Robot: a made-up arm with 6 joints. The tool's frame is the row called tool.
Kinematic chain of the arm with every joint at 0, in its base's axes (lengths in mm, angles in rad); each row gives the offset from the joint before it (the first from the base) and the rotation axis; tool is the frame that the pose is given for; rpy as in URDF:
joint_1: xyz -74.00 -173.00 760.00 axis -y
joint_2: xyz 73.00 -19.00 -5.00 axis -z
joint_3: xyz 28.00 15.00 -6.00 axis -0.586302 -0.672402 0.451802
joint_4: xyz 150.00 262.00 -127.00 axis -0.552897 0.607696 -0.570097
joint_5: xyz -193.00 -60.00 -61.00 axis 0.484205 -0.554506 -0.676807
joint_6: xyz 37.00 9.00 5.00 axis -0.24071 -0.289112 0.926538
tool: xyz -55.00 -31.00 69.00 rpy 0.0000 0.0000 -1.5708
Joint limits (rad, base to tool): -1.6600..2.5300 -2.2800..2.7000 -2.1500..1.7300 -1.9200..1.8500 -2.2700..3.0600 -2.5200..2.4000
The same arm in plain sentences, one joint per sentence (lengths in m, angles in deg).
The arm has six revolute joints in a row. What follows holds with every joint at zero, and every direction is one of the base frame's.
The first joint sits 0.074 m along -x and 0.173 m along -y and 0.76 m along +z from the base frame's origin and rotates about -y, from -95.11 to 144.96 deg.
The second joint sits 0.073 m along +x and 0.019 m along -y and 0.005 m along -z from the first joint and rotates about -z, from -130.63 to 154.7 deg.
The third joint sits 0.028 m along +x and 0.015 m along +y and 0.006 m along -z from the second joint and rotates about the direction (-0.586302, -0.672402, 0.451802), from -123.19 to 99.12 deg.
The fourth joint sits 0.15 m along +x and 0.262 m along +y and 0.127 m along -z from the third joint and rotates about the direction (-0.552897, 0.607696, -0.570097), from -110.01 to 106 deg.
The fifth joint sits 0.193 m along -x and 0.06 m along -y and 0.061 m along -z from the fourth joint and rotates about the direction (0.484205, -0.554506, -0.676807), from -130.06 to 175.33 deg.
The sixth joint sits 0.037 m along +x and 0.009 m along +y and 0.005 m along +z from the fifth joint and rotates about the direction (-0.24071, -0.289112, 0.926538), from -144.39 to 137.51 deg.
The tool frame, which is the frame that the pose is given for, sits 0.055 m along -x and 0.031 m along -y and 0.069 m along +z from the sixth joint; its axes are the base frame's turned by roll 0, pitch 0 and yaw -90 deg (as in URDF: about the fixed x, then y, then z).

